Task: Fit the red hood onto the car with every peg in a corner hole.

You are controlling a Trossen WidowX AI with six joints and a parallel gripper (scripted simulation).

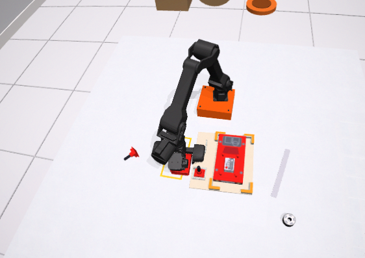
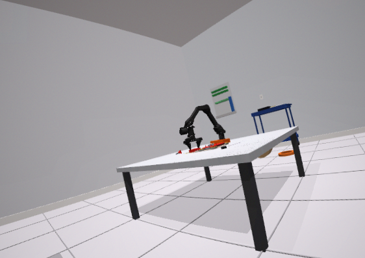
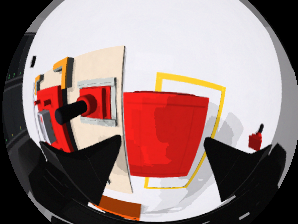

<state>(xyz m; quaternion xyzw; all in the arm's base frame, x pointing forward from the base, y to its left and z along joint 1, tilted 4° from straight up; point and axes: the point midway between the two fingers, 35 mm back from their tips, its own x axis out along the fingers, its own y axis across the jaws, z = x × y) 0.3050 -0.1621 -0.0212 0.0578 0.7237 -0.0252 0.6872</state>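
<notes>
The grey engine block is 2 cm ahead of my gripper tip, 19 cm to the left of it and 1 cm above it. The rest, counted from my gripper tip: grey strip (4 cm ahead, 37 cm to the left, 1 cm below); then red hood (right at my gripper tip).
</notes>
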